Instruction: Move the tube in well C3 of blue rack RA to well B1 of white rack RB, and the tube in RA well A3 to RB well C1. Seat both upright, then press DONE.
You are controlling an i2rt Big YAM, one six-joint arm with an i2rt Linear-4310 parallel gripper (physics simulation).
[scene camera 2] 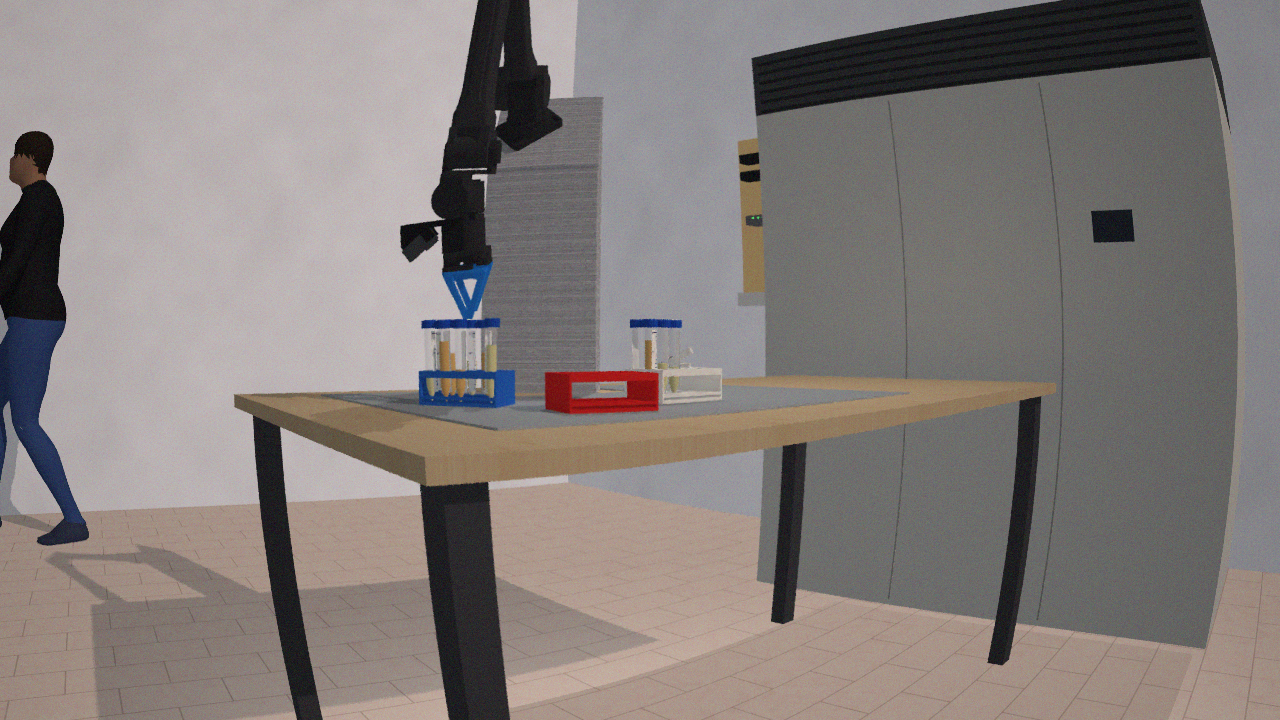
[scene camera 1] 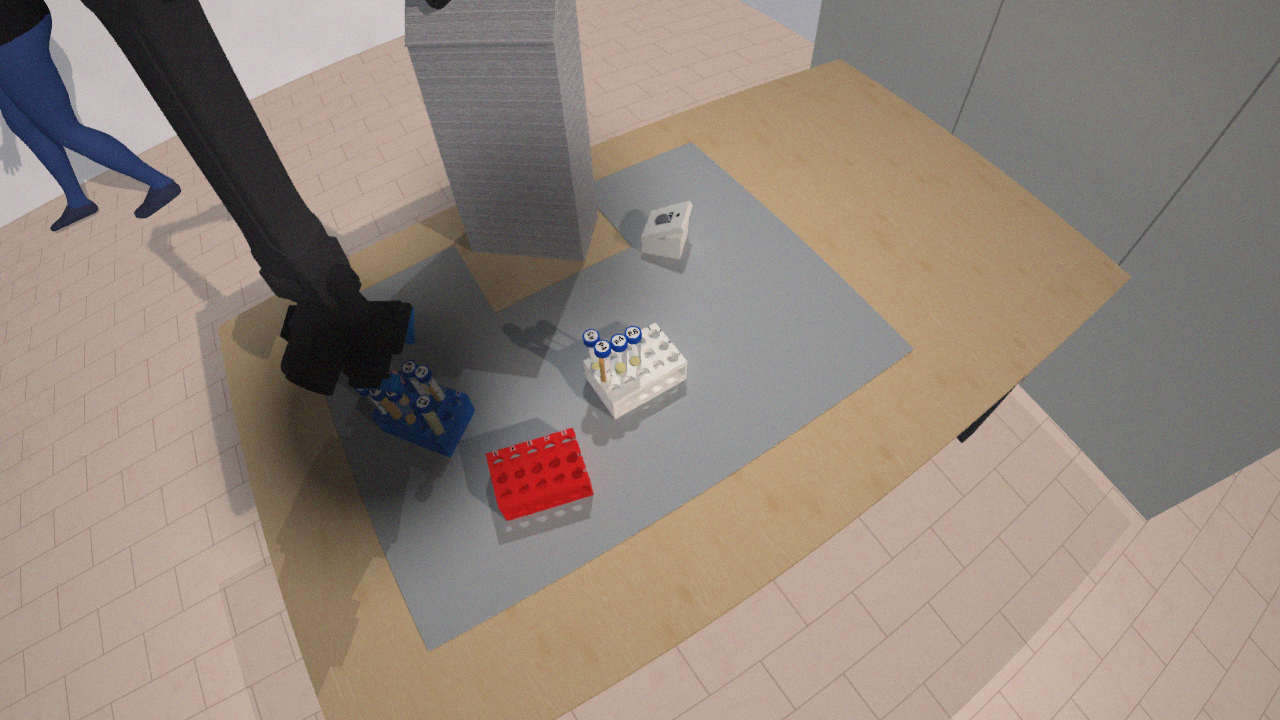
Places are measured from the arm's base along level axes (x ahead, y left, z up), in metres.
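Where they show: gripper, fingertip midpoint: [scene camera 2: 470, 315] [scene camera 1: 405, 367]; arm's base, link origin: [scene camera 2: 528, 129].
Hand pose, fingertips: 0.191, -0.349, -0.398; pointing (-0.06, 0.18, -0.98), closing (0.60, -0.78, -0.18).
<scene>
Each offset is from my fingertips to the top centre of the thing, as dx, dy, dz. "*": to the spot under its first point. Level surfaces: height alone.
The blue rack RA [scene camera 1: 450, 422] [scene camera 2: 465, 387] stands at the left of the grey mat {dz -0.132} [scene camera 1: 760, 330] and holds several blue-capped tubes {-0.003, +0.007, -0.007} [scene camera 1: 422, 393] {+0.013, -0.037, -0.007} [scene camera 2: 460, 345]. My gripper [scene camera 1: 393, 375] [scene camera 2: 465, 313] is open and empty. It points straight down, with its blue fingertips just at the caps of the rack's tubes. The wrist hides the rack's back wells in scene camera 1. The white rack RB {+0.200, +0.252, -0.081} [scene camera 1: 646, 380] [scene camera 2: 693, 385] stands at mid-mat with three capped tubes {* +0.195, +0.218, -0.007} [scene camera 1: 613, 345] {+0.185, +0.205, -0.007} [scene camera 2: 653, 345] along its left side. A white DONE button box {+0.051, +0.507, -0.051} [scene camera 1: 666, 229] sits at the mat's back.
An empty red rack [scene camera 1: 539, 475] [scene camera 2: 599, 390] stands between the two racks, nearer the front. A tall grey pillar [scene camera 1: 510, 125] [scene camera 2: 546, 242] rises behind the mat. A grey cabinet [scene camera 1: 1119, 135] [scene camera 2: 985, 340] stands right of the table {dz -0.135} [scene camera 1: 939, 223]. A person [scene camera 2: 30, 313] walks at far left.
</scene>
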